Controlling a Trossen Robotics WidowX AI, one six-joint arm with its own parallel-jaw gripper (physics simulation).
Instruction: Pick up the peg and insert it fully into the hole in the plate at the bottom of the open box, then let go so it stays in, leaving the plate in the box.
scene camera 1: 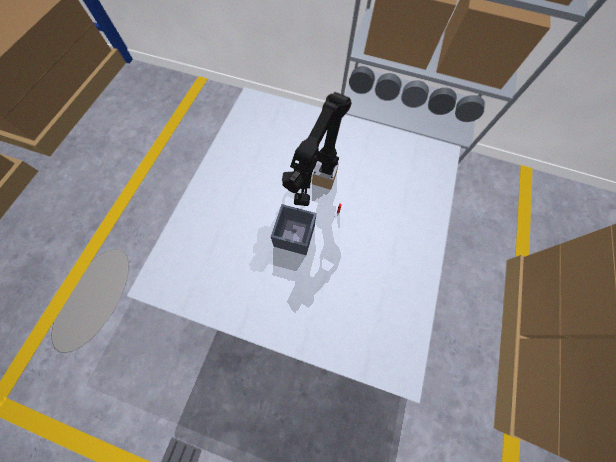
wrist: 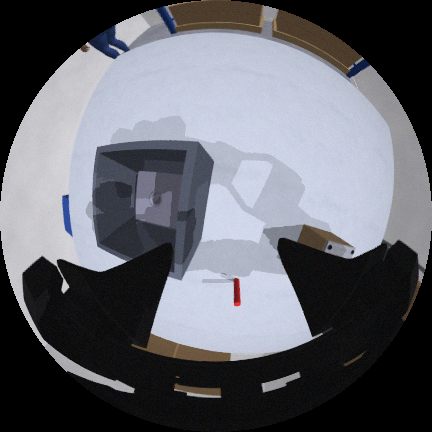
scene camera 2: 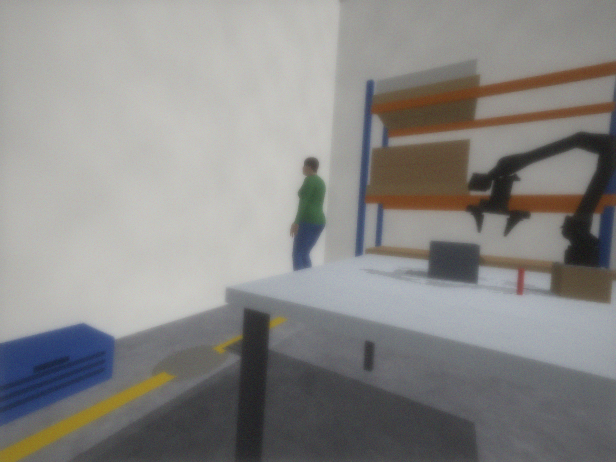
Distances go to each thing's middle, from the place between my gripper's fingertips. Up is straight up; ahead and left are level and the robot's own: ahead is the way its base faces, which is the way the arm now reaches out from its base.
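Relative to the dark grey box (scene camera 2: 453, 261), my hand is 20 mm to the right of it, 120 mm short of it and 110 mm above it. The pale plate (wrist: 157, 193), counted from my hand, is 20 mm to the left, 120 mm ahead and 140 mm below.
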